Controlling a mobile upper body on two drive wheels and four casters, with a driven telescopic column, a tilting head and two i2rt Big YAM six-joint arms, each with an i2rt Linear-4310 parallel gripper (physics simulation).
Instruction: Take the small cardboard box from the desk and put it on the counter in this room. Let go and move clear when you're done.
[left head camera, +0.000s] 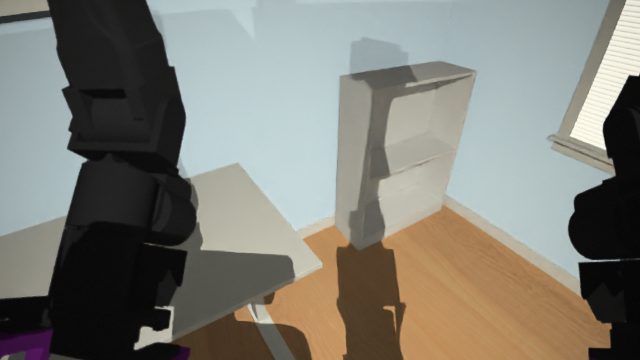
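Frame: origin at the left arm's base, x ahead, y left, z up, level; centimetres.
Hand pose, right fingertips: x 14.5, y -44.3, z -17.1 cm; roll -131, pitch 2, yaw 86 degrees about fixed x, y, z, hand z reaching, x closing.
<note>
After its pixels a point has its place.
The small cardboard box does not show in this view. A light grey table (225, 215) {x 99.0, y 25.5, z -69.0 cm}, which looks like a desk, stands at the left against the blue wall; no box shows on its visible part. I cannot make out a counter. My left gripper (105, 350) is at the bottom left, in front of the table, with its purple fingers spread wide apart; it is open and holds nothing that I can see. My right gripper (620, 353) is at the bottom right corner, mostly cut off by the frame edge; the part that shows looks open.
A pale shelf unit (352, 150) {x 162.8, y -25.2, z -73.1 cm} stands on the wood floor (470, 280) {x 130.7, y -100.1, z -141.0 cm} near the room corner, right of the table. The table's front right corner juts toward the middle, with a white leg (272, 332) below. A window with blinds (600, 100) {x 151.3, y -142.8, z -33.9 cm} is at the upper right.
</note>
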